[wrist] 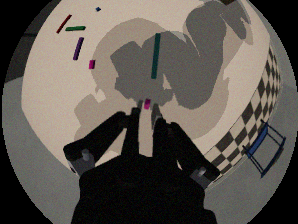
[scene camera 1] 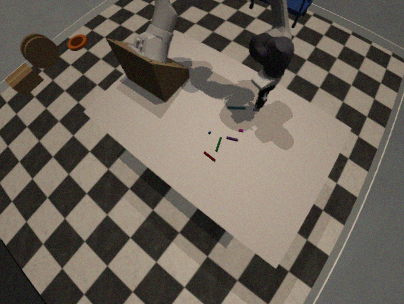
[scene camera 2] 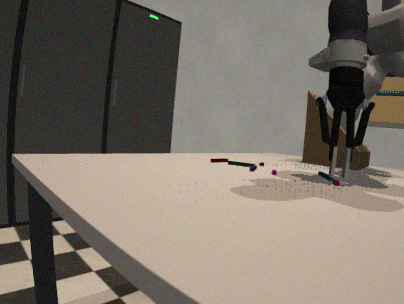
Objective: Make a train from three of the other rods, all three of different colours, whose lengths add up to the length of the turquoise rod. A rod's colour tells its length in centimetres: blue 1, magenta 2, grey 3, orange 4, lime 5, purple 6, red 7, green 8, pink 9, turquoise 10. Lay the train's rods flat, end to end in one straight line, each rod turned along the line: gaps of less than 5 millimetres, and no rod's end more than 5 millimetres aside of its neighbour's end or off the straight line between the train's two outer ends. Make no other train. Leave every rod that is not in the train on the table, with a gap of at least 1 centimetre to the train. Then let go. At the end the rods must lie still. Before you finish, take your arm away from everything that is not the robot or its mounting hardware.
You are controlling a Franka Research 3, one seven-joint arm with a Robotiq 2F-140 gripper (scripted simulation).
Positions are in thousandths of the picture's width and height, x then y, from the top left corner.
Observation:
I see my gripper (scene camera 2: 835,584).
My gripper also shows in the wrist view (wrist: 495,480).

